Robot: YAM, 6 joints.
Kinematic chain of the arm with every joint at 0, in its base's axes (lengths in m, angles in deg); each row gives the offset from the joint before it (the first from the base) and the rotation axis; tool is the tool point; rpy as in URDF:
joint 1: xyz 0 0 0.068 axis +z
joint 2: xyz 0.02 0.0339 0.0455 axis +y
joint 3: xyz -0.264 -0.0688 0 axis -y
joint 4: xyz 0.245 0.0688 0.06 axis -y
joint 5: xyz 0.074 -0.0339 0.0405 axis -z
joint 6: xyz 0.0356 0 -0.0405 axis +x
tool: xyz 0 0 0 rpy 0 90 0
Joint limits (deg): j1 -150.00..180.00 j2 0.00..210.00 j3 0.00..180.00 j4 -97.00..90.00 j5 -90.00..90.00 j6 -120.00..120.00
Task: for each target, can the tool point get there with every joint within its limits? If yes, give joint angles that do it. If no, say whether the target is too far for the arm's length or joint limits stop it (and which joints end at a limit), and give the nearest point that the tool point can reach.
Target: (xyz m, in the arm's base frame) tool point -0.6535 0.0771 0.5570
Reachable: no: too far | nearest point -0.5302 0.0626 0.4707 | short by 0.151 m
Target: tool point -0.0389 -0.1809 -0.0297
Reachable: yes | joints -105.90 135.54 42.64 -38.66 -20.02 45.25
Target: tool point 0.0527 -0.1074 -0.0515
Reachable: yes | joints -51.49 168.02 49.17 -75.09 46.10 4.50
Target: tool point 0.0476 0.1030 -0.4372
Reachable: no: joint limits stop it (at a limit: joint 2) | nearest point 0.0577 0.1248 -0.3628 | short by 0.078 m
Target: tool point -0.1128 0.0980 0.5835
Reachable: yes | joints -48.86 29.84 86.73 45.75 35.18 65.70
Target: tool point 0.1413 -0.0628 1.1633
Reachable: no: too far | nearest point 0.0910 -0.0405 0.7343 | short by 0.433 m
